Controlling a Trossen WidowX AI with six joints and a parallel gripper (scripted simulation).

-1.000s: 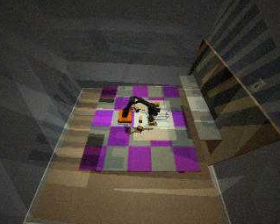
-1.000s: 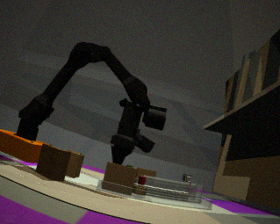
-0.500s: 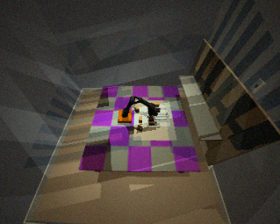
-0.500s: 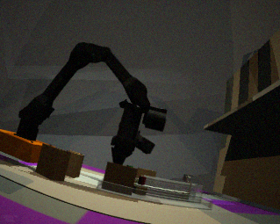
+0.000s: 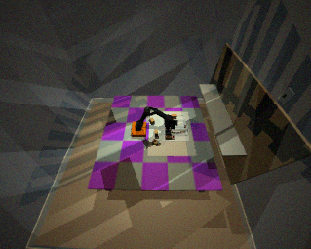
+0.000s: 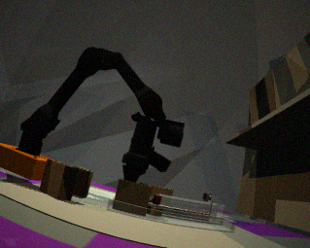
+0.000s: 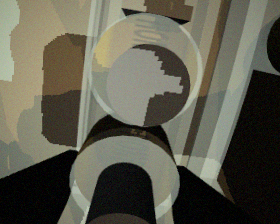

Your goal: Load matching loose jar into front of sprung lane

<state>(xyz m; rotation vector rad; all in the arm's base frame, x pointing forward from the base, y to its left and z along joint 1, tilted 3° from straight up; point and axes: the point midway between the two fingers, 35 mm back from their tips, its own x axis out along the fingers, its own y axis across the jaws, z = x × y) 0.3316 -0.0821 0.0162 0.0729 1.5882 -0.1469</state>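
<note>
My gripper tip is now 15 cm short of the clear lane tray and 2 cm above it.
</note>
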